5 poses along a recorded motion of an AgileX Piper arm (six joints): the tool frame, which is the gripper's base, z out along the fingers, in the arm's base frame.
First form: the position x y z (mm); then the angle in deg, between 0 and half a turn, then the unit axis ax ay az.
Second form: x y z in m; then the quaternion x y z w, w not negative. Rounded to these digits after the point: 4 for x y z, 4 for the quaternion.
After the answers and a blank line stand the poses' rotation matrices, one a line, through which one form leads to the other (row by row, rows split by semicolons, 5 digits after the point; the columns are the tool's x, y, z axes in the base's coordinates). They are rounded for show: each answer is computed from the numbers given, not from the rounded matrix.
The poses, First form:
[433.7 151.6 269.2 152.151 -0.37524 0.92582 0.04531]
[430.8 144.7 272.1 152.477 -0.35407 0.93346 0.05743]
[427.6 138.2 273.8 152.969 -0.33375 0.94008 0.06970]
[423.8 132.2 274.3 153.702 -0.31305 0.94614 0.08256]
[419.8 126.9 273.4 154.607 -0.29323 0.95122 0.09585]
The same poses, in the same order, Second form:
[0.4337 0.1516 0.2692 -0.3642 0.8986 0.0440 0.2406]
[0.4308 0.1447 0.2721 -0.3439 0.9067 0.0558 0.2379]
[0.4276 0.1382 0.2738 -0.3245 0.9140 0.0678 0.2337]
[0.4238 0.1322 0.2743 -0.3048 0.9213 0.0804 0.2275]
[0.4198 0.1269 0.2734 -0.2861 0.9280 0.0935 0.2198]

-0.61888 -0.67574 0.40046; -0.63341 0.73083 0.25433; -0.46453 -0.09625 -0.88031
-0.65029 -0.65015 0.39299; -0.59707 0.75724 0.26477; -0.46972 -0.06247 -0.88060
-0.68015 -0.62491 0.38326; -0.56155 0.78020 0.27557; -0.47122 -0.02779 -0.88158
-0.71064 -0.59830 0.37016; -0.52515 0.80121 0.28684; -0.46819 0.00945 -0.88358
-0.73973 -0.57201 0.35441; -0.48981 0.81885 0.29929; -0.46141 0.04780 -0.88590

